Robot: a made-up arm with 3 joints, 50 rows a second.
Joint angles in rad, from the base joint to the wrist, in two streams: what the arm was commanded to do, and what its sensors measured. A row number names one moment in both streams.
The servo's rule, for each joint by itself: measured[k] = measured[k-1] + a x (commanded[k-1-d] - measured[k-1]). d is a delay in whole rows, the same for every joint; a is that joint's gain. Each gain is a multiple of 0.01, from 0.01 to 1. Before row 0 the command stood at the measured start. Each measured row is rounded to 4 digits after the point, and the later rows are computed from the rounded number. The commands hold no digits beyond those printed.
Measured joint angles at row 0: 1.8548 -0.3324 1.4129
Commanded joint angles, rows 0 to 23: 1.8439 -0.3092 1.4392; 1.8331 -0.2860 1.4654; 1.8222 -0.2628 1.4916; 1.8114 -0.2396 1.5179; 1.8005 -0.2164 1.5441; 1.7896 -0.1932 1.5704; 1.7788 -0.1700 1.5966; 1.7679 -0.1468 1.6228; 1.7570 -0.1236 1.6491; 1.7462 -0.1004 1.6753; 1.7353 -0.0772 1.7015; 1.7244 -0.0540 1.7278; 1.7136 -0.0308 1.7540; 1.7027 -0.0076 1.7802; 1.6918 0.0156 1.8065; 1.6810 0.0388 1.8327; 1.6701 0.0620 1.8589; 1.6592 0.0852 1.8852; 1.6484 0.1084 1.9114; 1.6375 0.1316 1.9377; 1.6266 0.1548 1.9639; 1.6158 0.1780 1.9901; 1.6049 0.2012 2.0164; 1.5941 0.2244 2.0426
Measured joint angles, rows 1 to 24: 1.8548 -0.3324 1.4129; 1.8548 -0.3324 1.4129; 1.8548 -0.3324 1.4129; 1.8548 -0.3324 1.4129; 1.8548 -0.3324 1.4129; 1.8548 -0.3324 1.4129; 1.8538 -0.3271 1.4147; 1.8519 -0.3176 1.4182; 1.8492 -0.3050 1.4233; 1.8458 -0.2900 1.4299; 1.8417 -0.2731 1.4379; 1.8370 -0.2547 1.4472; 1.8318 -0.2352 1.4577; 1.8260 -0.2149 1.4693; 1.8198 -0.1939 1.4819; 1.8132 -0.1724 1.4954; 1.8062 -0.1505 1.5098; 1.7988 -0.1283 1.5251; 1.7911 -0.1059 1.5411; 1.7831 -0.0833 1.5578; 1.7749 -0.0606 1.5752; 1.7664 -0.0377 1.5932; 1.7577 -0.0148 1.6118; 1.7488 0.0082 1.6309
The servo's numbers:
d 6
a 0.09 0.23 0.07

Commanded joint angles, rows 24 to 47: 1.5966 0.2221 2.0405; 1.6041 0.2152 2.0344; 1.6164 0.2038 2.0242; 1.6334 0.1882 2.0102; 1.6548 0.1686 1.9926; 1.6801 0.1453 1.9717; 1.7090 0.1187 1.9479; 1.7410 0.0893 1.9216; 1.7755 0.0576 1.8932; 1.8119 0.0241 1.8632; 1.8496 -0.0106 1.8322; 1.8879 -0.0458 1.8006; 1.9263 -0.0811 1.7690; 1.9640 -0.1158 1.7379; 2.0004 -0.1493 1.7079; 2.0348 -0.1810 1.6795; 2.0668 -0.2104 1.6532; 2.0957 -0.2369 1.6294; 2.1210 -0.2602 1.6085; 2.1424 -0.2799 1.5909; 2.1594 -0.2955 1.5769; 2.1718 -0.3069 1.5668; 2.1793 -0.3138 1.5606; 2.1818 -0.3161 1.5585
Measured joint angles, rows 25 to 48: 1.7398 0.0312 1.6505; 1.7306 0.0543 1.6706; 1.7212 0.0774 1.6911; 1.7117 0.1005 1.7120; 1.7021 0.1237 1.7333; 1.6924 0.1469 1.7550; 1.6838 0.1642 1.7750; 1.6766 0.1759 1.7932; 1.6712 0.1823 1.8094; 1.6678 0.1837 1.8235; 1.6666 0.1802 1.8353; 1.6678 0.1722 1.8448; 1.6715 0.1599 1.8520; 1.6778 0.1437 1.8569; 1.6866 0.1239 1.8594; 1.6979 0.1009 1.8597; 1.7116 0.0753 1.8578; 1.7275 0.0474 1.8538; 1.7454 0.0178 1.8479; 1.7651 -0.0129 1.8402; 1.7863 -0.0443 1.8309; 1.8087 -0.0757 1.8203; 1.8319 -0.1067 1.8086; 1.8556 -0.1366 1.7961
